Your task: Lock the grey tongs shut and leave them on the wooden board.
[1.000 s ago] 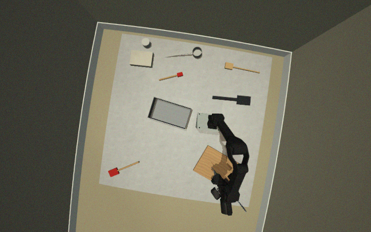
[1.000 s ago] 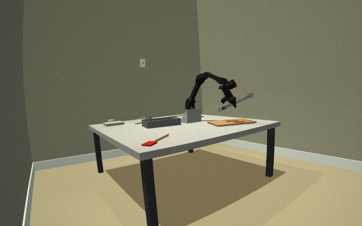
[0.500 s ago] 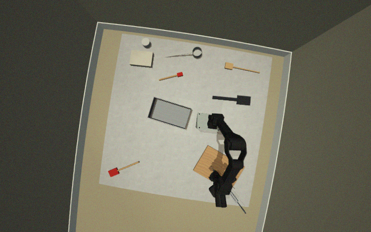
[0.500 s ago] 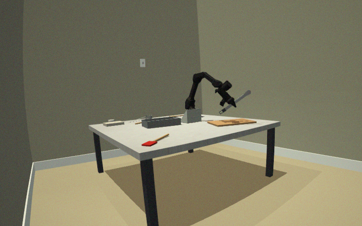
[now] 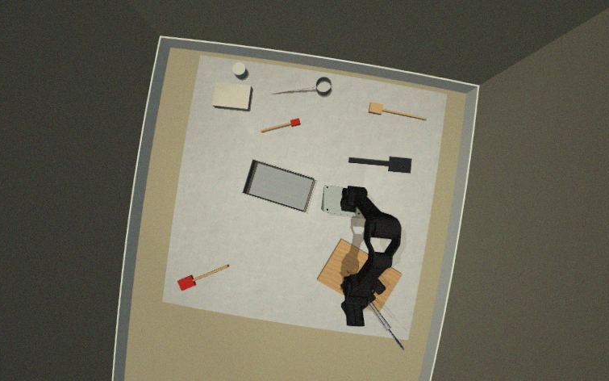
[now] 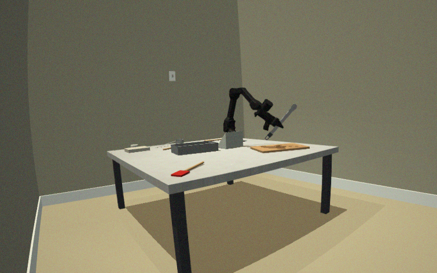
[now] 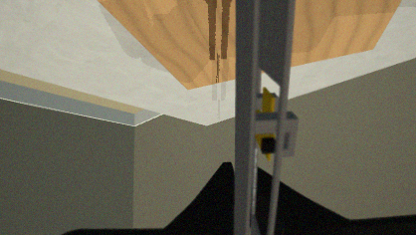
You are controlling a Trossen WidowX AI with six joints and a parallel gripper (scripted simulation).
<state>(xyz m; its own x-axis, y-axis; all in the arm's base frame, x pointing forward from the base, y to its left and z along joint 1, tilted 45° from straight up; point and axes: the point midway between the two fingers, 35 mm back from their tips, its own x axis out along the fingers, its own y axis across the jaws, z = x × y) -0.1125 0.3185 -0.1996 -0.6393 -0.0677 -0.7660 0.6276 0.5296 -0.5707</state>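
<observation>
Now: gripper tip 3 cm to the left of the wooden board and 14 cm above it. The rest, counted from my gripper tip: black spatula (4 cm behind, 62 cm to the right, 15 cm below); then roasting tin (46 cm ahead, 43 cm to the right, 12 cm below); then red spatula (81 cm ahead, 9 cm to the left, 14 cm below).
</observation>
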